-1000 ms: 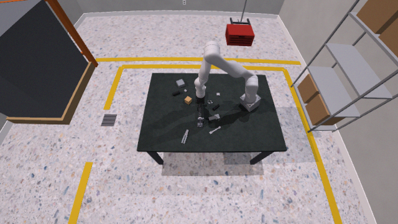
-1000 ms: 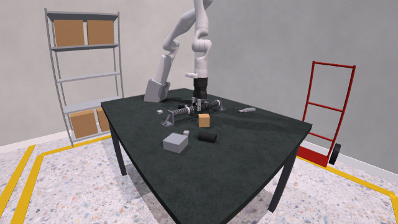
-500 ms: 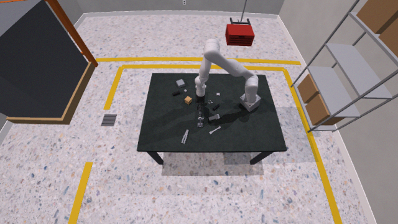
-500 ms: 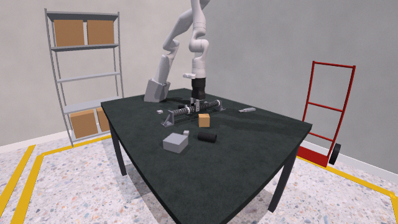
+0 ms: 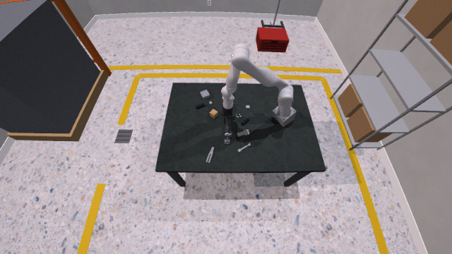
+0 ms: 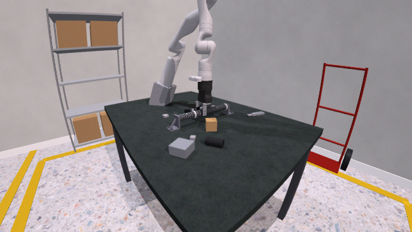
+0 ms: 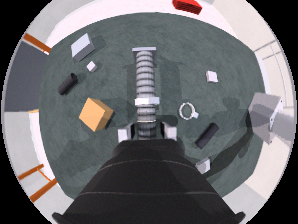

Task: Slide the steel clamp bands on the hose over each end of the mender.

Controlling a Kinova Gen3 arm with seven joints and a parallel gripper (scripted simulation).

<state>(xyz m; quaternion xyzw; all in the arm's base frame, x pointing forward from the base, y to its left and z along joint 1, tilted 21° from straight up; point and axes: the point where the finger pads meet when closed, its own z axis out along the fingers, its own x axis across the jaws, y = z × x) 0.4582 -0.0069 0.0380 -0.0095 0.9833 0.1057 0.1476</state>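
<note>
The tan cube lies 120 mm ahead of my hand, 20 mm to the right of it and 30 mm below it. Also, from my hand: black cylinder: 150 mm behind, 30 mm to the left, 50 mm below; grey block: 220 mm ahead, 240 mm to the right, 40 mm below; grey cube: 160 mm ahead, 150 mm to the right, 50 mm below.
</note>
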